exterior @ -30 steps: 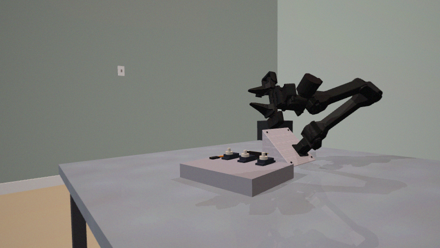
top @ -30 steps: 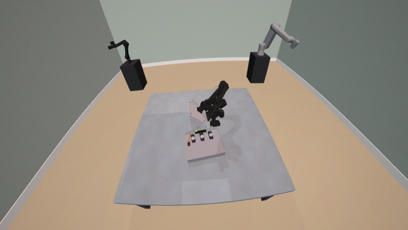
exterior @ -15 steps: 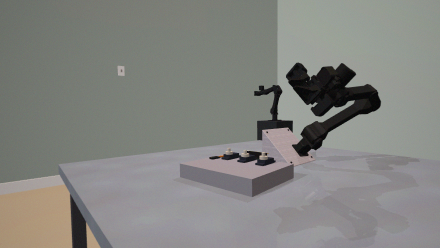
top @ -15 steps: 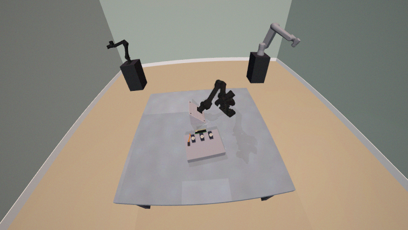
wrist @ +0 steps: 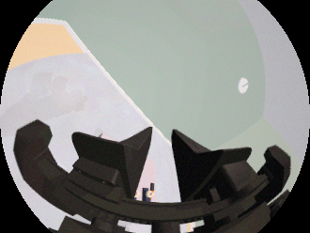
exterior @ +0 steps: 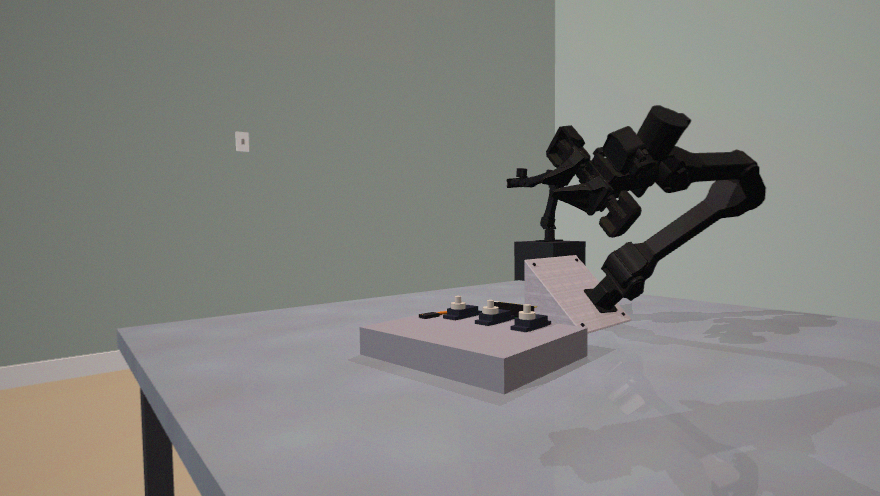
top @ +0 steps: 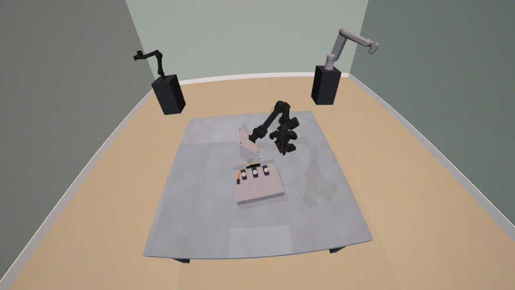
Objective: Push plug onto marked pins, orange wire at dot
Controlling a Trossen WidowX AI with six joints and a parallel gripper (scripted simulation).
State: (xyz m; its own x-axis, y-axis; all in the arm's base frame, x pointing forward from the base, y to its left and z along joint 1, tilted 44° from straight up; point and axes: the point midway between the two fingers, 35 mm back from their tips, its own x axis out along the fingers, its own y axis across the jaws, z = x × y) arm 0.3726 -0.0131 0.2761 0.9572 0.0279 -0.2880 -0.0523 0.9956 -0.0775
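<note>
The pale holder slab is 60 mm ahead of my gripper tip, 140 mm to the right of it and 250 mm below it.
</note>
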